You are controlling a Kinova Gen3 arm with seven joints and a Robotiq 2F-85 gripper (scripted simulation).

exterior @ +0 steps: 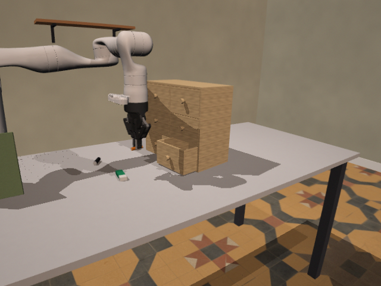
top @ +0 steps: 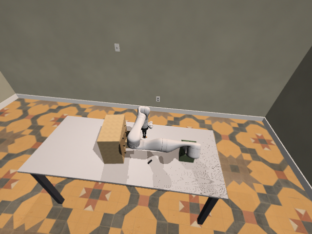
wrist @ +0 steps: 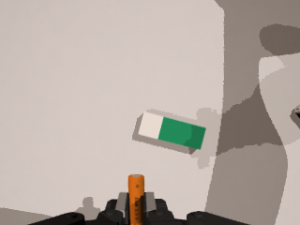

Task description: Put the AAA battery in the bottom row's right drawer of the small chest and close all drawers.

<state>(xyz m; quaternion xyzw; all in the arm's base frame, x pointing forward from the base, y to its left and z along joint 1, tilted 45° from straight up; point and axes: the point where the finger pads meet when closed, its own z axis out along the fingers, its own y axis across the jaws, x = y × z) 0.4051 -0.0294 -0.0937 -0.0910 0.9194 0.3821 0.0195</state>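
The white eraser is 50 mm behind my hand, 20 mm to the left of it and 110 mm below it. Round my hand: orange AAA battery: 10 mm below; small black cylinder: 90 mm behind, 200 mm to the left, 110 mm below.
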